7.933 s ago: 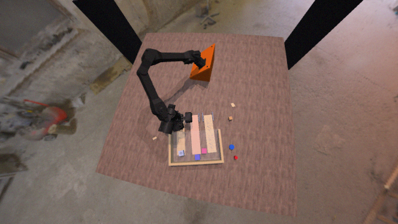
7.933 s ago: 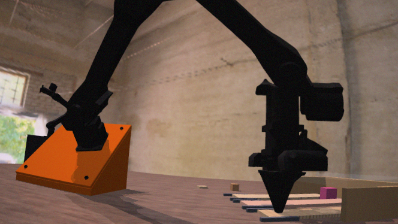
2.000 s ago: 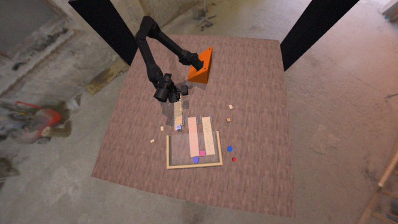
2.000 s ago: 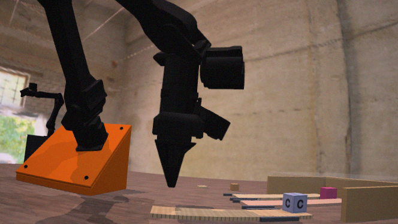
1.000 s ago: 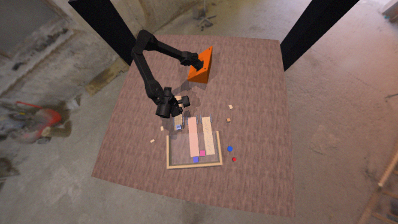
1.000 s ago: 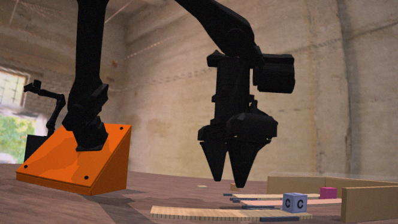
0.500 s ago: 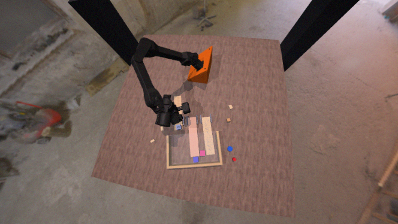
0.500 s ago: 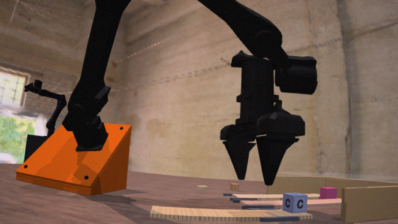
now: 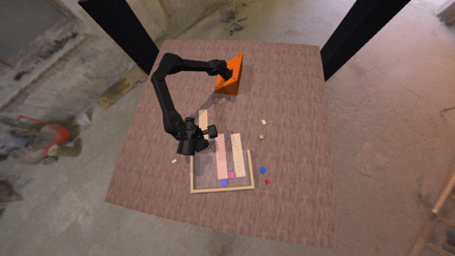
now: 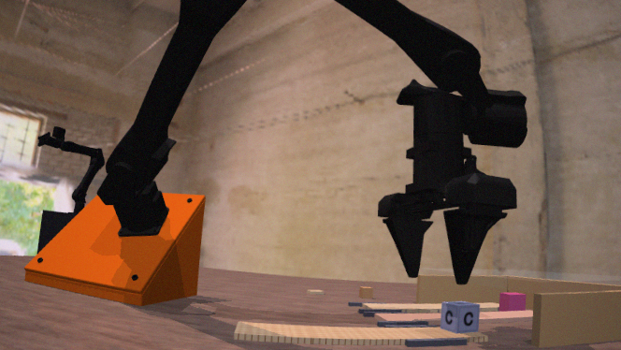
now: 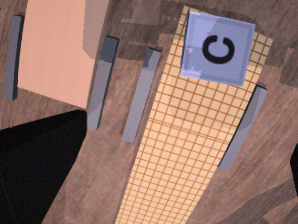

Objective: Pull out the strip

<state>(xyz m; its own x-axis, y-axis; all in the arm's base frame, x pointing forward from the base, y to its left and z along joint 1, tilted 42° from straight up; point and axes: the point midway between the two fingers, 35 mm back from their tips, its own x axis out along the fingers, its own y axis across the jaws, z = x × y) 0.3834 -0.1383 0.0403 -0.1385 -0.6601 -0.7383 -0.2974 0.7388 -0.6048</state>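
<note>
The labelled cube lies 30 mm ahead of my gripper tip and 40 mm below it. The rest, counted from my gripper tip: red ball (210 mm ahead, 360 mm to the left, 50 mm below); then tan strip (80 mm behind, 20 mm to the right, 60 mm below); then blue disc (150 mm ahead, 340 mm to the left, 50 mm below).
</note>
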